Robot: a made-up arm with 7 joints. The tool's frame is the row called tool. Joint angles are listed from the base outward.
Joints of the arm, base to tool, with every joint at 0 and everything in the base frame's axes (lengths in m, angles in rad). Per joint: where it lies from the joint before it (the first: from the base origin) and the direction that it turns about. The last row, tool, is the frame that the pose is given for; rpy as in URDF.
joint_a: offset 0.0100 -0.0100 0.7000 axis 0 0 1
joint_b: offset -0.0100 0.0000 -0.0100 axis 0 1 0
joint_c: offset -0.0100 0.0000 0.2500 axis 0 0 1
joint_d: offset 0.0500 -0.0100 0.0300 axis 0 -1 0
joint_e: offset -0.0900 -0.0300 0.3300 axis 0 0 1
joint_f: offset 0.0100 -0.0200 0.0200 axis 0 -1 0
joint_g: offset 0.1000 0.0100 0.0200 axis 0 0 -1
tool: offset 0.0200 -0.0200 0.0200 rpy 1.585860 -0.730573 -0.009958
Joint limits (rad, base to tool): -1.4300..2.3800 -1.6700..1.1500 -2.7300..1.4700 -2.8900..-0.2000 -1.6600..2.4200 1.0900..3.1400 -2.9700..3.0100
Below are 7 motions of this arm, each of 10 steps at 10 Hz.
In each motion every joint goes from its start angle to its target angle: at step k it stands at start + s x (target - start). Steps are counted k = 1, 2, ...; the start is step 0. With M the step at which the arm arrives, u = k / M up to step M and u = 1 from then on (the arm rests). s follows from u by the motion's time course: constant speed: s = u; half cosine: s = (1 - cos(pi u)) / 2; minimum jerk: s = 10 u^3 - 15 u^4 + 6 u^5.
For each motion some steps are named. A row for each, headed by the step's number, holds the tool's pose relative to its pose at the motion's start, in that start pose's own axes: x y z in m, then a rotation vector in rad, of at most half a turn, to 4 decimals.
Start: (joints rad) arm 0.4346 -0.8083 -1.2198 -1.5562 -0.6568 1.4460 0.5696
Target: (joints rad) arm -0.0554 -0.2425 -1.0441 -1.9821 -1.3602 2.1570 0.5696
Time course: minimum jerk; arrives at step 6
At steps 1, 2, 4, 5, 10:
1: -0.0009 0.0076 -0.0054 -0.0268 0.0199 0.0373
2: -0.0103 0.0379 -0.0359 -0.1485 0.1344 0.2112
4: -0.0965 0.0420 -0.1447 -0.3948 0.7001 0.6065
5: -0.1364 0.0171 -0.1650 -0.4048 0.9090 0.6473
10: -0.1452 0.0111 -0.1678 -0.4024 0.9523 0.6502

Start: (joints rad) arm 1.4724 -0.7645 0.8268 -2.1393 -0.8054 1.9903 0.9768
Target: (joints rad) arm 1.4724 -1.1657 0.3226 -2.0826 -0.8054 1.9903 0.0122
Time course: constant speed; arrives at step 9
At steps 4, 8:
4: 0.0316 -0.0155 0.1090 0.0136 0.1975 0.0170
8: 0.0492 0.0060 0.2321 0.0369 0.3656 0.0004

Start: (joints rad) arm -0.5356 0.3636 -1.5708 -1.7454 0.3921 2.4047 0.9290
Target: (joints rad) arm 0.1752 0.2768 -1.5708 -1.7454 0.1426 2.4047 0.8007
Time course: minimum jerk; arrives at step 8
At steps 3, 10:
3: -0.0486 0.0564 -0.0429 0.1913 0.1290 -0.0780
10: -0.1571 0.2483 -0.0947 0.7292 0.4323 -0.2508

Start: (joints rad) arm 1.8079 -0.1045 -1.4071 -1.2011 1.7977 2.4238 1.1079
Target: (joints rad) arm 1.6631 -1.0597 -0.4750 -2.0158 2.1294 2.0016 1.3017
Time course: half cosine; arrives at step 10
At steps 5, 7, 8, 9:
5: 0.0654 -0.0575 0.0787 -0.7161 -0.3670 -0.4430
7: 0.0343 -0.0224 0.1493 -1.0937 -0.3931 -0.7445
8: 0.0195 0.0048 0.1754 -1.2230 -0.3628 -0.8517
9: 0.0108 0.0255 0.1920 -1.3013 -0.3320 -0.9165

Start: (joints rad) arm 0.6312 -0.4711 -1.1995 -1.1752 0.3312 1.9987 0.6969
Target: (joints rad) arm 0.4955 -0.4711 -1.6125 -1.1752 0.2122 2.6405 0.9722
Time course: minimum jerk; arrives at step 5
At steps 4, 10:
4: 0.1104 0.1504 0.1296 -0.0736 -0.3937 0.9221
10: 0.1129 0.1612 0.1364 -0.0684 -0.4113 0.9779

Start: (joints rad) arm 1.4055 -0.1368 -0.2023 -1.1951 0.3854 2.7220 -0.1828
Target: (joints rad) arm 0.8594 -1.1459 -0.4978 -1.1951 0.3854 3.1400 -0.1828
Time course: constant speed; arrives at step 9
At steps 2, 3, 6, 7, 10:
2: 0.1535 0.1071 0.0170 -0.1064 0.1181 0.3454
3: 0.2176 0.1743 0.0118 -0.1521 0.1806 0.5185
6: 0.3425 0.4085 -0.0518 -0.2532 0.3739 1.0398
7: 0.3587 0.4910 -0.0851 -0.2734 0.4379 1.2142
10: 0.3515 0.6521 -0.1607 -0.2903 0.5600 1.5640

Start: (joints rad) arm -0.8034 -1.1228 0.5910 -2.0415 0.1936 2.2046 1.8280
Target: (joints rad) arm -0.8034 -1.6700 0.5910 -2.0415 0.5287 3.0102 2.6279
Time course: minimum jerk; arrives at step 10
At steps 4, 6, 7, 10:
4: 0.0403 0.0749 0.0561 0.0977 -0.4519 -0.1584
6: 0.0717 0.1442 0.1397 0.1928 -0.9066 -0.4671
7: 0.0800 0.1674 0.1793 0.2269 -1.0678 -0.6372
10: 0.0856 0.1878 0.2230 0.2586 -1.2119 -0.8411

